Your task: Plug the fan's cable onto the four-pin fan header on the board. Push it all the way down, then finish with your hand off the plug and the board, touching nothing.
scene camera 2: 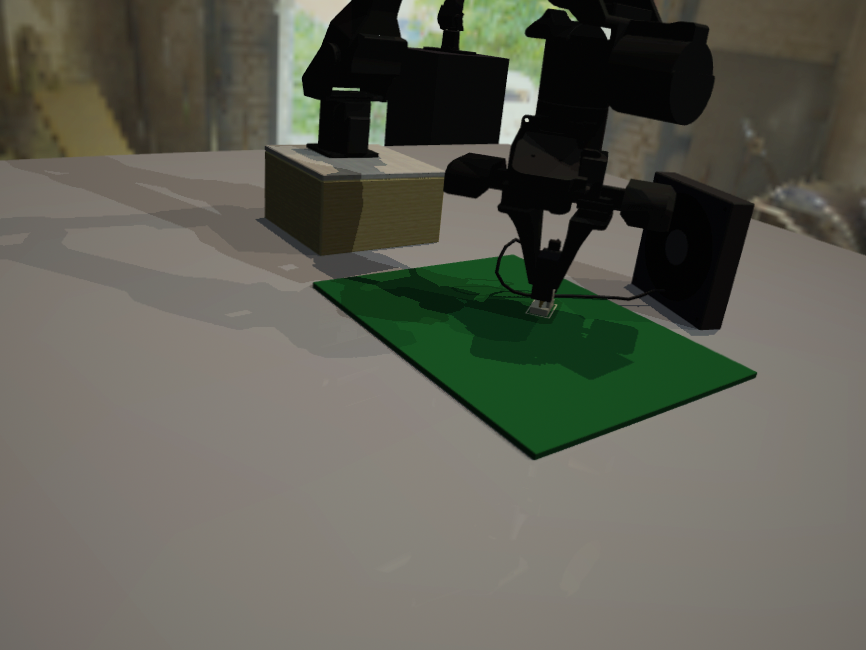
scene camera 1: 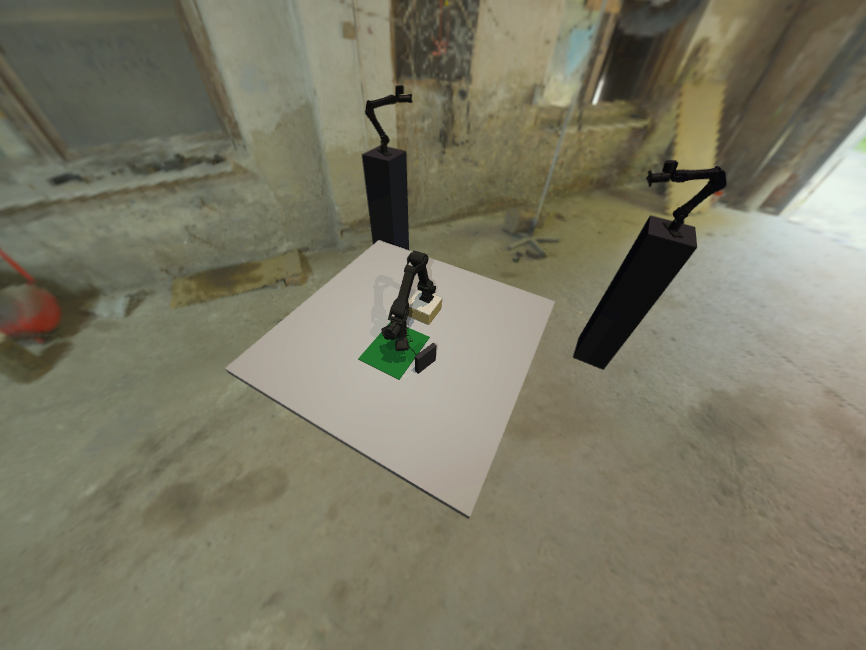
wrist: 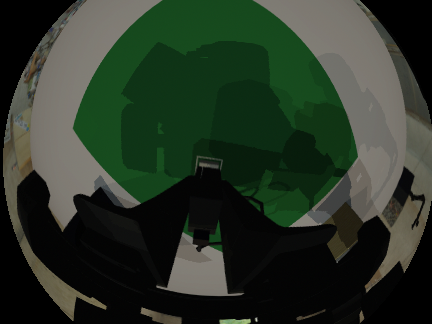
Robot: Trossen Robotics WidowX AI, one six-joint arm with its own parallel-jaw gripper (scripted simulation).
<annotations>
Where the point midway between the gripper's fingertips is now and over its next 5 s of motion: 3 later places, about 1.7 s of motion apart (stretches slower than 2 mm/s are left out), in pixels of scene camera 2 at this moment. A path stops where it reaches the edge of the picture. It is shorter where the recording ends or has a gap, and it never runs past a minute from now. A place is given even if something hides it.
The gripper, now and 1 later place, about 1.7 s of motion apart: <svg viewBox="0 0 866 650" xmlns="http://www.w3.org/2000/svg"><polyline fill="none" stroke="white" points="544,285 552,260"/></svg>
</annotations>
